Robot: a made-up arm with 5 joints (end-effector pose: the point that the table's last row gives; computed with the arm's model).
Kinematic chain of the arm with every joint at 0, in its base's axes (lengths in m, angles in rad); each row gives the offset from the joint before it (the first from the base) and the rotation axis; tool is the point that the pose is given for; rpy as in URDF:
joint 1: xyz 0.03 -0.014 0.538 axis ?
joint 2: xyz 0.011 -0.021 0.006 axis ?
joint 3: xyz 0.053 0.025 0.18 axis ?
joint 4: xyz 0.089 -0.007 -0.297 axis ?
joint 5: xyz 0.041 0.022 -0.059 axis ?
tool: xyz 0.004 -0.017 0.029 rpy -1.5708 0 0
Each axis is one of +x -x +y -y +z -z.
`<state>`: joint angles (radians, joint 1 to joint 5).
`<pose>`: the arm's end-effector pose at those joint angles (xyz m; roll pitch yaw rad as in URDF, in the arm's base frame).
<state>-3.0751 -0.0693 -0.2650 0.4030 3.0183</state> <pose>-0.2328 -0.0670 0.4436 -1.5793 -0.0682 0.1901</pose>
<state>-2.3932 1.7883 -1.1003 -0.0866 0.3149</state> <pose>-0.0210 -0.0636 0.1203 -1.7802 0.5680 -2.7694</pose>
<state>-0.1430 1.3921 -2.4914 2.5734 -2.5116</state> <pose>0.5075 -0.0473 0.4178 -0.1632 -0.9344 1.5594</pose>
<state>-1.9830 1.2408 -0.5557 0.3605 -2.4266</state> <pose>0.0303 -0.0994 0.2083 -0.7238 -0.7120 0.1115</pose>
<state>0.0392 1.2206 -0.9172 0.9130 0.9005</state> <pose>0.2064 -0.0018 0.2072 -2.7005 0.6219 -1.2631</pose>
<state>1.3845 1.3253 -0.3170 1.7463 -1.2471</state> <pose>-0.0002 -0.0802 0.3084 1.2021 0.1203 -3.0267</pose>
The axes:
joint 1: +z
joint 2: +y
joint 3: +y
joint 4: +y
joint 5: -z

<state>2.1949 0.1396 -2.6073 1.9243 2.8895</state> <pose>-0.1429 0.1671 0.9938 -1.4213 0.5244 -0.6544</pose>
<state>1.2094 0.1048 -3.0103 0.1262 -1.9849</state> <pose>0.0111 0.0196 1.0746 1.9048 0.1431 2.3903</pose>
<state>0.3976 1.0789 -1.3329 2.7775 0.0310</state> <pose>0.3076 0.1046 0.3159 1.5928 0.6178 -2.7060</pose>
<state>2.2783 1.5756 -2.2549 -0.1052 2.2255</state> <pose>-0.3055 0.3380 0.3115 -0.9011 0.4447 0.2098</pose>
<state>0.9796 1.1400 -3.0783 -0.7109 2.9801</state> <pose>0.2382 0.3591 0.8034 1.4847 0.4854 0.7968</pose>
